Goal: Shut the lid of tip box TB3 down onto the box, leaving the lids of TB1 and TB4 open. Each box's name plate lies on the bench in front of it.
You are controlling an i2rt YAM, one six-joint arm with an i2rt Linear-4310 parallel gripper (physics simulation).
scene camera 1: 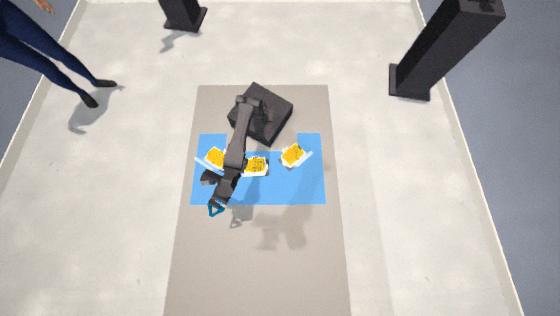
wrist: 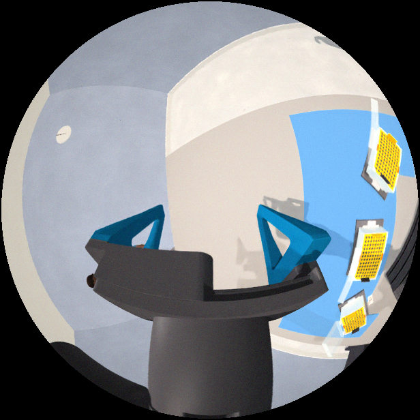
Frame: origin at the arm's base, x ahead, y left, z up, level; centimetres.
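Seen in the pictures: gripper, fingertip midpoint: [scene camera 1: 215,208].
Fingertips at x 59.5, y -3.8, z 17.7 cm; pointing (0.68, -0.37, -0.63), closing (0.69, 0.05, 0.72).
Observation:
A point is followed by its place in that frame.
Three tip boxes with yellow racks stand in a row: a left box [scene camera 1: 216,156] @[y -19.1, x 29.5, z -5.6 cm] [wrist: 387,156], a middle box [scene camera 1: 256,165] @[y 5.2, x 30.6, z -5.4 cm] [wrist: 371,254] and a right box [scene camera 1: 293,154] @[y 25.0, x 19.8, z -5.5 cm] [wrist: 354,320]. The left box's pale lid [scene camera 1: 209,164] @[y -20.9, x 35.5, z -3.7 cm] [wrist: 374,117] and the right box's lid [scene camera 1: 304,159] @[y 31.3, x 24.8, z 3.0 cm] [wrist: 332,340] stand open. A pale strip by the middle box looks like its raised lid [wrist: 345,290]. The name plates are too small to read, so I cannot tell which box is TB3. My gripper [scene camera 1: 216,209] @[y -3.8, x 59.5, z 17.7 cm] [wrist: 210,209] is open and empty, raised above the front left of the mat, apart from the boxes.
The boxes stand on a blue mat [scene camera 1: 290,190] @[y 27.0, x 40.0, z -11.3 cm] [wrist: 327,175] on the beige bench [scene camera 1: 260,280] @[y 19.9, x 88.2, z -11.6 cm] [wrist: 225,175]. The arm reaches from its dark base [scene camera 1: 275,112] @[y 9.9, x -2.7, z 0.1 cm] across the gap between the left and middle boxes in the scene view. Dark pillars [scene camera 1: 440,45] and a person [scene camera 1: 45,57] are beyond the bench.

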